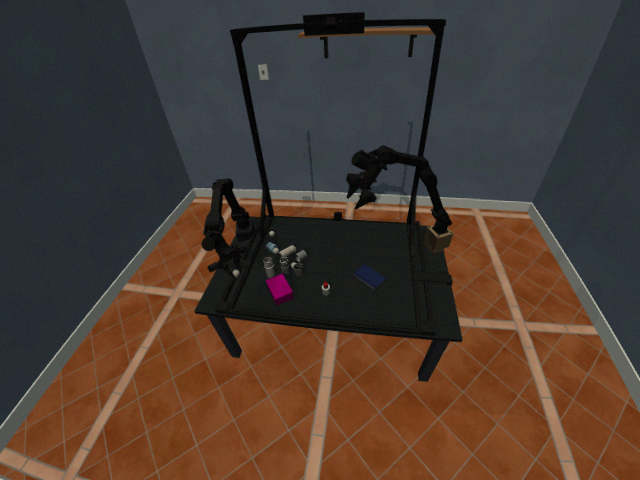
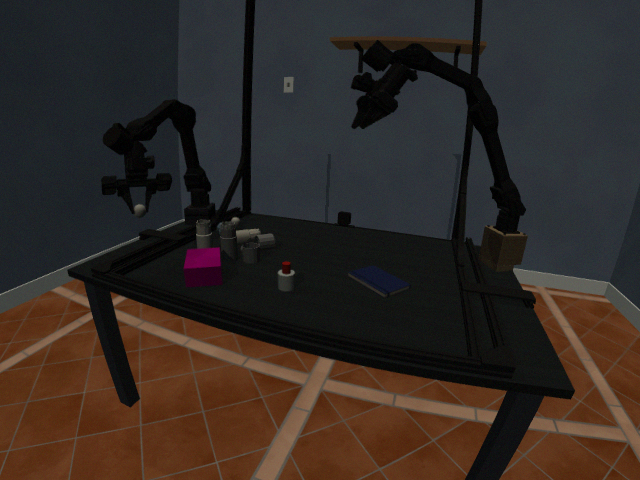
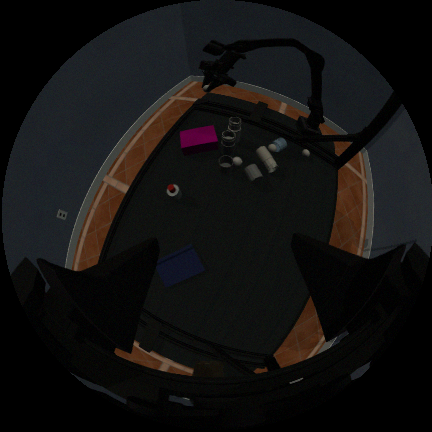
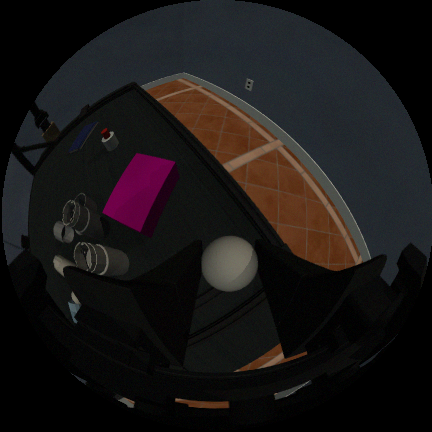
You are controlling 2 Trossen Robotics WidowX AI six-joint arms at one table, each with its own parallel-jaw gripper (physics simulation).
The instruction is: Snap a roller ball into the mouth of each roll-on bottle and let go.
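Seen in the pictures: left gripper, fingertip midpoint: (image 1: 351, 203) (image 2: 356, 128) (image 3: 226, 243); right gripper, fingertip midpoint: (image 1: 237, 275) (image 2: 140, 212) (image 3: 204, 89) (image 4: 228, 245); left arm's base at its link origin: (image 1: 440, 230) (image 2: 506, 230) (image 4: 46, 127); right arm's base at its link origin: (image 1: 243, 226) (image 2: 199, 205) (image 3: 310, 124).
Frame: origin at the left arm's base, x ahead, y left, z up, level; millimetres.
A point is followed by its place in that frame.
Note:
My right gripper (image 1: 235, 269) @(x 1056, y -32, z 46 mm) (image 2: 139, 206) @(x 1056, y -32, z 46 mm) (image 4: 228, 245) @(x 1056, y -32, z 46 mm) is shut on a white roller ball (image 1: 236, 273) @(x 1057, y -31, z 60 mm) (image 2: 139, 210) @(x 1055, y -27, z 53 mm) (image 4: 230, 270) @(x 1061, y -47, z 65 mm), held above the table's left side. My left gripper (image 1: 352, 202) @(x 492, y -64, z 261 mm) (image 2: 357, 126) @(x 492, y -64, z 261 mm) (image 3: 226, 243) @(x 492, y -64, z 261 mm) is open and empty, high over the table. Three bottles stand upright: a tall one (image 1: 269, 269) @(x 910, y -112, z -55 mm) (image 2: 204, 239) @(x 902, y -110, z -56 mm) (image 4: 112, 260) @(x 926, y -120, z -59 mm), a middle one (image 1: 284, 267) @(x 837, y -81, z -37 mm) (image 2: 228, 246) @(x 829, y -81, z -67 mm) and a short one (image 1: 298, 270) @(x 772, y -71, z -76 mm) (image 2: 250, 253) @(x 768, y -69, z -84 mm). Other balls lie beside the short bottle (image 3: 237, 161) @(x 772, y -133, z -84 mm), by the blue piece (image 3: 272, 147) @(x 838, y -274, z -84 mm) and farther back (image 1: 271, 233) @(x 843, y -422, z -86 mm) (image 3: 306, 152) @(x 831, y -427, z -83 mm).
A magenta box (image 1: 279, 288) @(x 889, y 16, z -66 mm) (image 2: 203, 267) @(x 876, y 63, z -67 mm) (image 4: 141, 192) @(x 906, y -5, z -66 mm) stands in front of the bottles. A white cylinder (image 1: 287, 250) @(x 790, y -231, z -73 mm) (image 3: 266, 159) @(x 776, y -234, z -75 mm), a grey one (image 1: 301, 255) @(x 729, y -167, z -74 mm) (image 3: 253, 172) @(x 720, y -177, z -69 mm) and a blue piece (image 1: 271, 246) @(x 866, y -294, z -71 mm) (image 3: 280, 145) @(x 843, y -305, z -73 mm) lie behind. A red-topped bottle (image 1: 325, 289) @(x 684, y 92, z -75 mm) and blue book (image 1: 369, 276) @(x 446, y 73, z -104 mm) are nearer the middle.

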